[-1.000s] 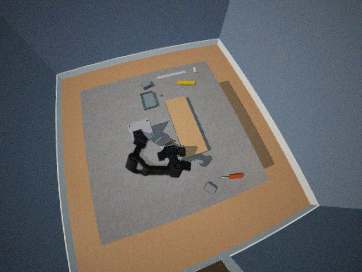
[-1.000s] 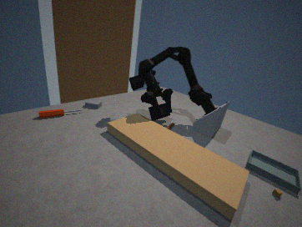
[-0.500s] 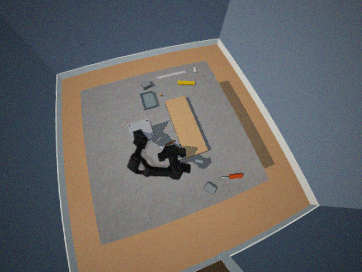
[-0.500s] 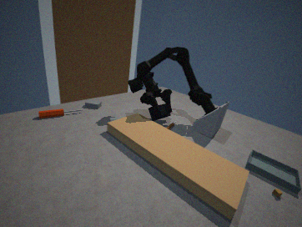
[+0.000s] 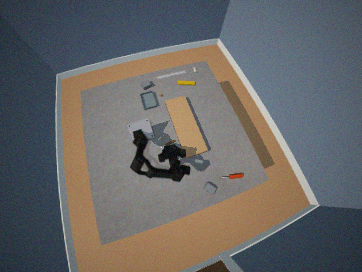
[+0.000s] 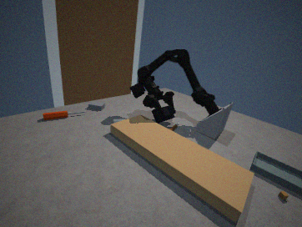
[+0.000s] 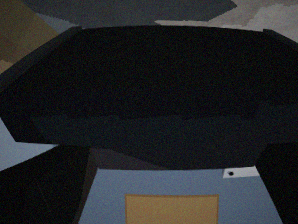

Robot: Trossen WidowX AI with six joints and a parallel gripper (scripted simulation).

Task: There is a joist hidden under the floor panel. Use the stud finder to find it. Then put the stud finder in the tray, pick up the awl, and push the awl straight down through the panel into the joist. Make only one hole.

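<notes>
Right now my gripper tip is 20 mm past the awl, 50 mm to the right of it and 70 mm above it. Round my gripper tip: black stud finder (20 mm behind, 10 mm below); tray (40 mm behind, 490 mm to the left, 70 mm below); small grey block (170 mm ahead, 370 mm to the right, 70 mm below).
</notes>
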